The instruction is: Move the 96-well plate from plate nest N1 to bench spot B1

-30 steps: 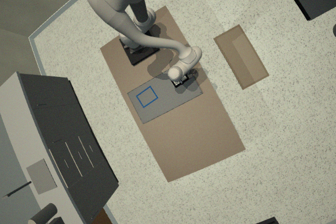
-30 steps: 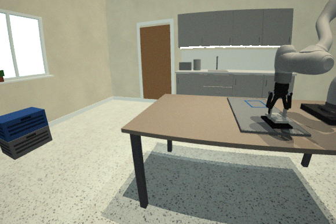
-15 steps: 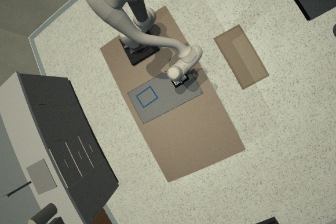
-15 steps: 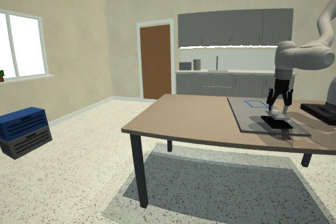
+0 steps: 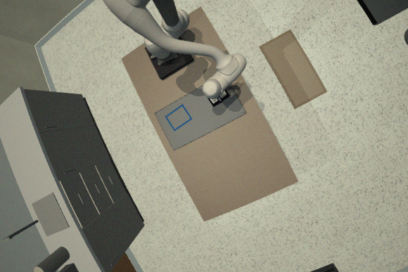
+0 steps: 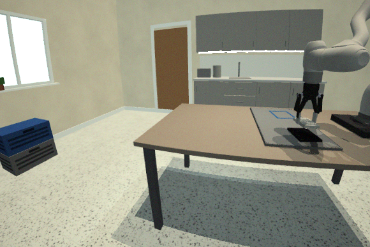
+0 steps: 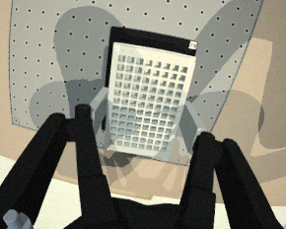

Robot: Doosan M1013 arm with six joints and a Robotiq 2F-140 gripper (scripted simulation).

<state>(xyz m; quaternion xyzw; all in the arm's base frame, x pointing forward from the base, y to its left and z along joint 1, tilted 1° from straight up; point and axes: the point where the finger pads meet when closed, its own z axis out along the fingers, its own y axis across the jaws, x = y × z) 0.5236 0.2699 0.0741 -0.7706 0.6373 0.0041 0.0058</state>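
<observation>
The black plate nest lies 9 cm below my hand. Round my hand: white 96-well plate 2 cm below.
</observation>
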